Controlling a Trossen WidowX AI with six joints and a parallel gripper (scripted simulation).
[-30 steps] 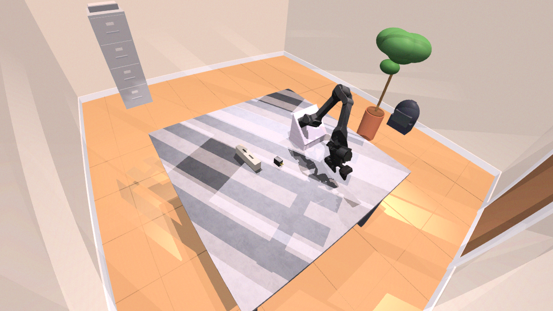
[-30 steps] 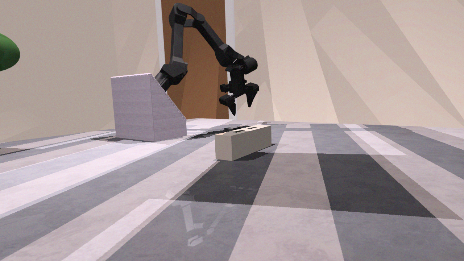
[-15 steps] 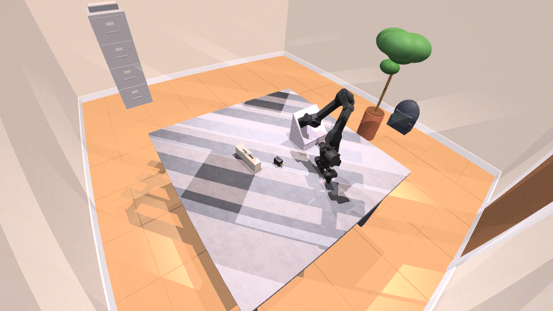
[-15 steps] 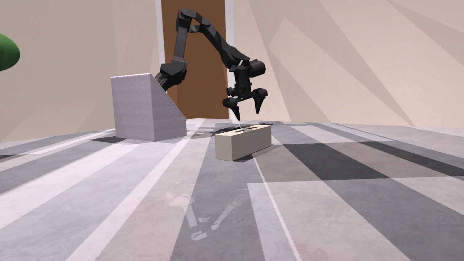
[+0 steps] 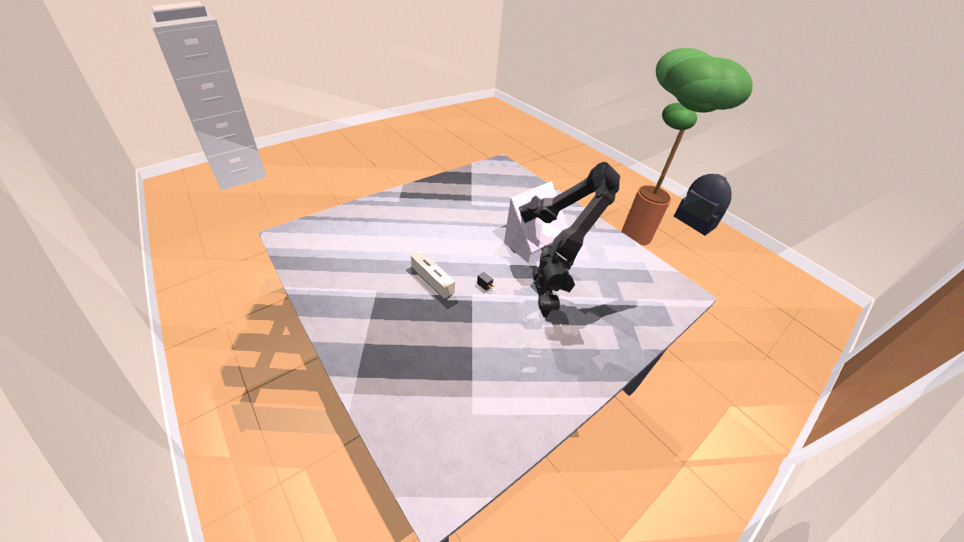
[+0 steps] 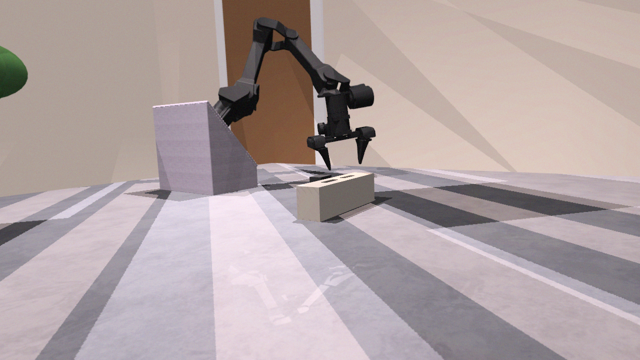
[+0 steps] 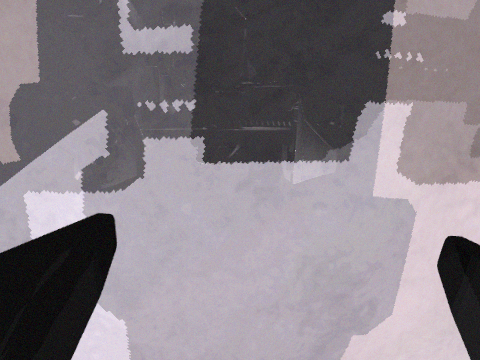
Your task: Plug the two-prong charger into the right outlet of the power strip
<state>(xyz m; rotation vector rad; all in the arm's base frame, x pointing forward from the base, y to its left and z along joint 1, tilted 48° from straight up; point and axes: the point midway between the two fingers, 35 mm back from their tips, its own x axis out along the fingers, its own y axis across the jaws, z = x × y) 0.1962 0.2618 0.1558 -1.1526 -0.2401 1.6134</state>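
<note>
My gripper tip is 20 cm to the left of the black two-prong charger, 6 cm short of it and 2 cm above it.
</note>
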